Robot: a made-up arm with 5 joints. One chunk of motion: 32 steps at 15 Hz.
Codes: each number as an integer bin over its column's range. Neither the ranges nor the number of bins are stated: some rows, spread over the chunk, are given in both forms.
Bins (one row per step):
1: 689 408 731 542 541 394
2: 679 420 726 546 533 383
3: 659 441 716 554 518 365
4: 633 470 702 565 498 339
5: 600 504 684 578 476 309
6: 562 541 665 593 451 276
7: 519 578 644 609 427 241
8: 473 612 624 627 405 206
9: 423 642 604 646 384 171
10: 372 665 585 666 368 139
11: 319 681 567 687 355 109
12: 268 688 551 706 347 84
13: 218 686 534 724 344 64
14: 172 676 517 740 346 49
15: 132 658 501 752 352 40
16: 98 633 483 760 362 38
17: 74 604 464 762 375 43
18: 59 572 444 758 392 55
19: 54 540 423 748 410 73
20: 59 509 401 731 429 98
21: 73 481 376 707 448 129
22: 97 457 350 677 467 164
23: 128 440 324 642 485 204
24: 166 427 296 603 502 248
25: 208 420 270 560 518 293
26: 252 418 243 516 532 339
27: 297 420 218 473 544 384
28: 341 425 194 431 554 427
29: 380 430 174 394 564 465
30: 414 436 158 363 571 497
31: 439 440 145 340 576 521
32: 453 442 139 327 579 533
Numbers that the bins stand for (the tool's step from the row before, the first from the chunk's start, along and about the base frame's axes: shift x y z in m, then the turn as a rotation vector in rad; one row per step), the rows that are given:
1: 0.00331 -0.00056 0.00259 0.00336 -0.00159 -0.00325
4: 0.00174 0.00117 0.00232 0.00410 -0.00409 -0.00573
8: -0.00274 0.00515 0.00162 0.00608 -0.00949 -0.01172
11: -0.00706 0.00709 0.00111 0.00801 -0.01239 -0.01609
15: -0.01230 0.00644 0.00051 0.01009 -0.01256 -0.01920
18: -0.01435 0.00403 0.00000 0.01028 -0.01024 -0.01852
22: -0.01328 0.00081 -0.00085 0.00769 -0.00589 -0.01361
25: -0.01017 -0.00023 -0.00157 0.00394 -0.00293 -0.00780
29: -0.00535 0.00005 -0.00243 -0.00138 -0.00026 -0.00005
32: -0.00330 0.00039 -0.00275 -0.00353 0.00062 0.00301
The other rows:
2: 0.00303 -0.00023 0.00254 0.00349 -0.00206 -0.00375
3: 0.00247 0.00036 0.00245 0.00375 -0.00293 -0.00456
5: 0.00082 0.00213 0.00216 0.00451 -0.00536 -0.00708
6: -0.00025 0.00316 0.00199 0.00499 -0.00682 -0.00857
7: -0.00145 0.00420 0.00180 0.00551 -0.00821 -0.01014
9: -0.00414 0.00599 0.00144 0.00669 -0.01071 -0.01330
10: -0.00557 0.00664 0.00127 0.00733 -0.01163 -0.01474
12: -0.00849 0.00728 0.00096 0.00861 -0.01285 -0.01722
13: -0.00989 0.00723 0.00081 0.00919 -0.01303 -0.01812
14: -0.01118 0.00695 0.00066 0.00970 -0.01291 -0.01879
16: -0.01325 0.00574 0.00035 0.01034 -0.01198 -0.01929
17: -0.01393 0.00493 0.00018 0.01041 -0.01123 -0.01906
19: -0.01449 0.00314 -0.00019 0.00996 -0.00920 -0.01771
20: -0.01435 0.00227 -0.00039 0.00942 -0.00809 -0.01659
21: -0.01395 0.00148 -0.00061 0.00865 -0.00699 -0.01519
23: -0.01241 0.00033 -0.00108 0.00656 -0.00484 -0.01181
24: -0.01135 -0.00003 -0.00133 0.00532 -0.00385 -0.00983
26: -0.00894 -0.00028 -0.00181 0.00253 -0.00211 -0.00573
27: -0.00768 -0.00023 -0.00204 0.00115 -0.00142 -0.00370
28: -0.00644 -0.00009 -0.00225 -0.00019 -0.00084 -0.00177
30: -0.00440 0.00022 -0.00258 -0.00237 0.00015 0.00139
31: -0.00370 0.00033 -0.00269 -0.00311 0.00044 0.00247

